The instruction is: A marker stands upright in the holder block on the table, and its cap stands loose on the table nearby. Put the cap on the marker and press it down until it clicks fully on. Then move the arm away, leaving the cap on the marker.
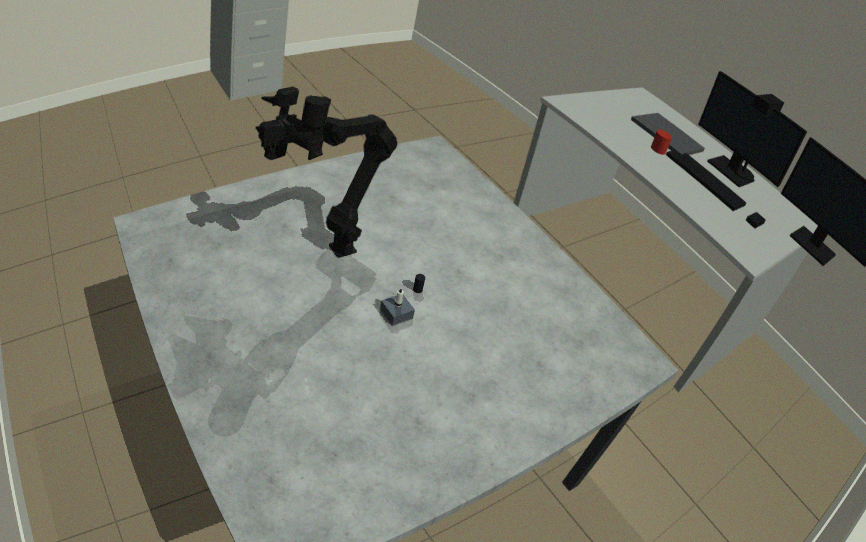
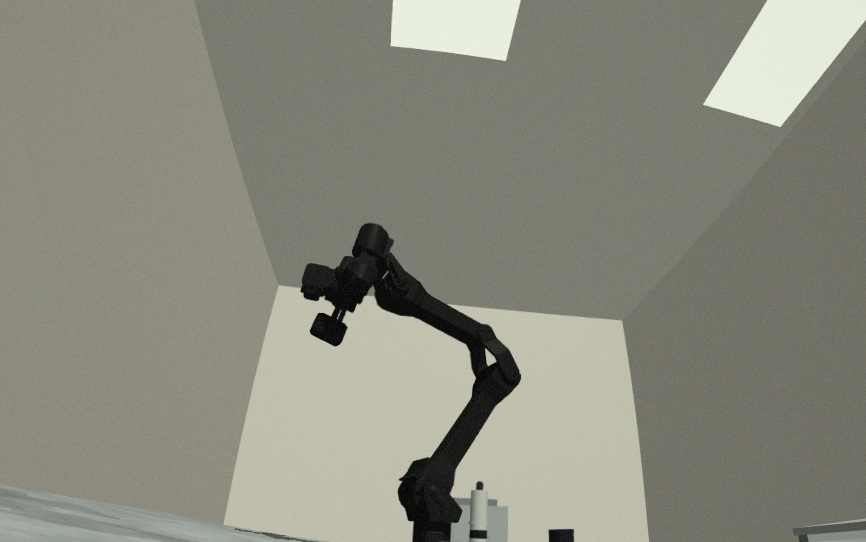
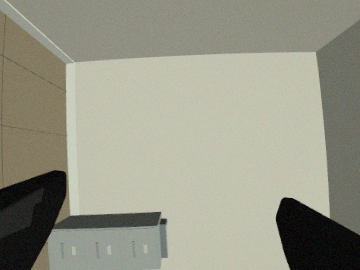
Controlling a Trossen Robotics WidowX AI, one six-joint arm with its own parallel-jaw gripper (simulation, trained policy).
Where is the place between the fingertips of my gripper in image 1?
259, 112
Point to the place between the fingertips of my gripper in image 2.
329, 315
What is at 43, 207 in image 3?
My gripper.
